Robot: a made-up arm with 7 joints.
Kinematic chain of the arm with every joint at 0, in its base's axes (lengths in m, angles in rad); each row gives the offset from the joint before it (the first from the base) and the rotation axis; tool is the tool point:
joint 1: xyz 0 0 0.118 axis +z
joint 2: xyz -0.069 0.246 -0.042 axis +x
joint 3: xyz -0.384 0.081 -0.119 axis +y
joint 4: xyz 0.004 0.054 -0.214 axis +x
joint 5: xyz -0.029 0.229 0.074 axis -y
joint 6: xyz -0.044 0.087 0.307 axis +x
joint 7: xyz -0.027 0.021 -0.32 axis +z
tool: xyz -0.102 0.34 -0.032
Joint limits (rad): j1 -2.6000..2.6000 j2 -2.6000..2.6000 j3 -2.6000..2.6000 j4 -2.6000..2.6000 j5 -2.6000..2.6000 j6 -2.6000..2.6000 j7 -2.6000..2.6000
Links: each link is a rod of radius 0.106 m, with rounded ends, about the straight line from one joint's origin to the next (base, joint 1, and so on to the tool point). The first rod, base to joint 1, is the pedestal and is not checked.
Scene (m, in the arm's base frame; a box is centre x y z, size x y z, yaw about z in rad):
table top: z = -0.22
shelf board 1: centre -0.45 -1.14 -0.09 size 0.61 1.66 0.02 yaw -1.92
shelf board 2: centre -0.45 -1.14 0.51 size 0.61 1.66 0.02 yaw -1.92
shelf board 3: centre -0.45 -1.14 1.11 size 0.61 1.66 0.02 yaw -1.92
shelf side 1: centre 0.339 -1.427 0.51 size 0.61 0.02 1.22 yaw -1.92
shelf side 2: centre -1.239 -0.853 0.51 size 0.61 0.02 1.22 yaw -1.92
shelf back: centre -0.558 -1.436 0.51 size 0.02 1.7 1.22 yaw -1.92
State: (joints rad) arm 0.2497 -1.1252 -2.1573 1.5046 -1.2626 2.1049 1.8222
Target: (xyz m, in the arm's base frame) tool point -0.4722 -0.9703 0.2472
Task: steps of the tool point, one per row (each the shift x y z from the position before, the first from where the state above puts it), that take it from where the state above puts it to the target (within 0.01 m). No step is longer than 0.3 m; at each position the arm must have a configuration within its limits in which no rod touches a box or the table.
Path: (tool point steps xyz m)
1: 0.0950 -0.2301 -0.0118
2: 0.1549 -0.2049 -0.0139
3: 0.2082 -0.1634 -0.0153

